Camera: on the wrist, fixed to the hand. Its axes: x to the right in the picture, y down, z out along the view.
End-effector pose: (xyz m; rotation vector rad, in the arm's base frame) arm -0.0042 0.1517 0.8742 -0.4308 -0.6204 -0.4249
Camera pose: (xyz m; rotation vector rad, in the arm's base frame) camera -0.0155 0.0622 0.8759 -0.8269 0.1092 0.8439
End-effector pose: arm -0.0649 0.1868 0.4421 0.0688 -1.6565 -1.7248
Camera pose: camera -0.0929 0.1384 0.3712 -0.7345 -0.8489 -0.6340
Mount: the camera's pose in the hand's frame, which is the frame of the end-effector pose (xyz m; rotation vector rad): 0.0150 -0.0802 -0.0386 -0.1573 0.2915 1.4484
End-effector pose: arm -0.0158 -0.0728 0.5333 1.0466 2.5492 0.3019
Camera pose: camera -0.0922 -0.1206 0.5382 -2.5980 -1.3506 -0.9686
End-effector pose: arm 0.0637 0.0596 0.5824 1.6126 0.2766 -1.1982
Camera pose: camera 0.0371 0.1193 0.5201 1.3147 -0.5540 0.1679
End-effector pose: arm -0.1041 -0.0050 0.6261 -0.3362 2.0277 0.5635
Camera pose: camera -0.1037 -0.0937 0.6093 1.1401 2.2442 1.5845
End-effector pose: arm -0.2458 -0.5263 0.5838 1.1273 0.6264 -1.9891
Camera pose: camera -0.2956 -0.4564 0.5557 1.2110 -0.0100 -0.5356
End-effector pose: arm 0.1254 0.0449 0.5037 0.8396 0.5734 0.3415
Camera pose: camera 0.1191 0.0252 0.4158 0.9395 0.0957 1.8218
